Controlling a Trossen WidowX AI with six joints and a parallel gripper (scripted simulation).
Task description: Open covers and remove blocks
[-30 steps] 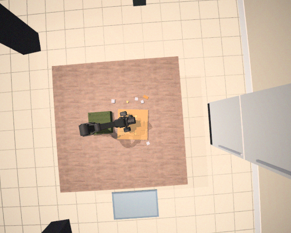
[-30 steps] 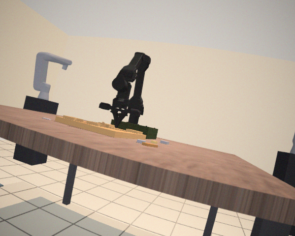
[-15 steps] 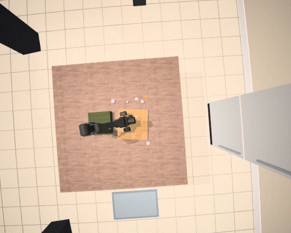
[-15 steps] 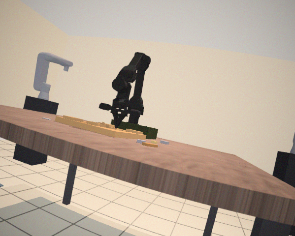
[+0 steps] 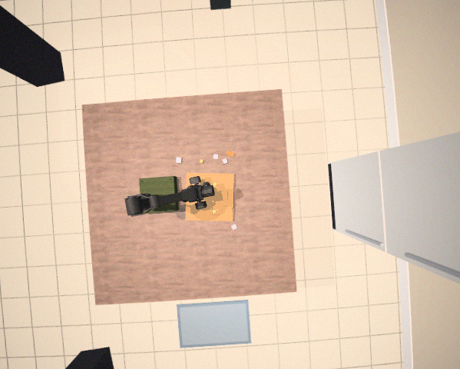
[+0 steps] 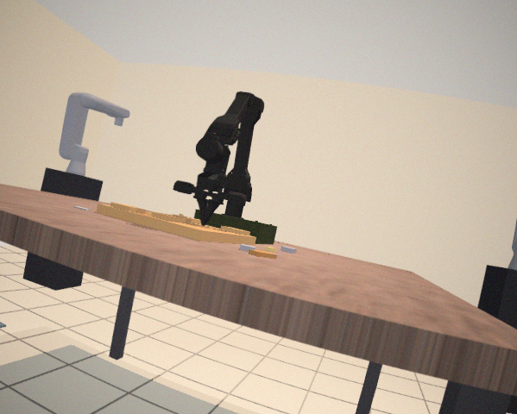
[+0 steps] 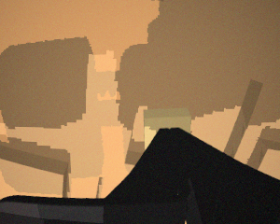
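The puzzle board is 50 mm ahead of my gripper tip and 30 mm to the right of it.
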